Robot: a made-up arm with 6 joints.
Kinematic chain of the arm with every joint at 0, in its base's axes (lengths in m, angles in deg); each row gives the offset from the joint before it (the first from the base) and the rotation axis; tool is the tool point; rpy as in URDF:
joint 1: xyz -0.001 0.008 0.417 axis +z
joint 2: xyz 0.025 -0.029 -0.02 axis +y
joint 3: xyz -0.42 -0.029 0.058 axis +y
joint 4: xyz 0.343 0.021 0.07 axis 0.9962 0 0.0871
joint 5: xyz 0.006 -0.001 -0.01 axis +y
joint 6: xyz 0.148 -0.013 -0.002 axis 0.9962 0 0.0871
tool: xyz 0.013 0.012 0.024 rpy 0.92 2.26 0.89
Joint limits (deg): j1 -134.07..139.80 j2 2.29..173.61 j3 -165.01..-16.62 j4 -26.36..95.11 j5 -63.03..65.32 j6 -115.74..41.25
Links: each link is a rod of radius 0.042 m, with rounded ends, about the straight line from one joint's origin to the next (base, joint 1, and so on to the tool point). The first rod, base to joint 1, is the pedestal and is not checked.
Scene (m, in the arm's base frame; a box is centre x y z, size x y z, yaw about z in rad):
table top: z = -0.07
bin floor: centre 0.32 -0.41 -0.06 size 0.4 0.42 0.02 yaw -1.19
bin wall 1: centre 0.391 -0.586 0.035 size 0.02 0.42 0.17 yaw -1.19
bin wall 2: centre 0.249 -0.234 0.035 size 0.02 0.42 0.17 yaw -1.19
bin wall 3: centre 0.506 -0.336 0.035 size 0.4 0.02 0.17 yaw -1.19
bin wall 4: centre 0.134 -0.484 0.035 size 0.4 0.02 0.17 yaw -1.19
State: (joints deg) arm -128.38 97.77 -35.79 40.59 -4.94 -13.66
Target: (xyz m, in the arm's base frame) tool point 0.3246 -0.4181 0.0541
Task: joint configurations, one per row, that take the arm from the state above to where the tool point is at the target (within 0.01 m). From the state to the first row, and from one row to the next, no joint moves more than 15 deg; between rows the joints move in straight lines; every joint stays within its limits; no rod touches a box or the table.
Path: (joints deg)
1: -119.51 97.43 -46.81 37.33 2.62 -16.32
2: -110.64 97.08 -57.82 34.08 10.18 -18.99
3: -101.77 96.74 -68.84 30.82 17.74 -21.65
4: -88.81 110.05 -67.76 33.70 13.81 -20.52
5: -75.85 123.37 -66.69 36.58 9.89 -19.38
6: -62.88 136.69 -65.61 39.46 5.97 -18.25
7: -49.92 150.01 -64.54 42.34 2.05 -17.12

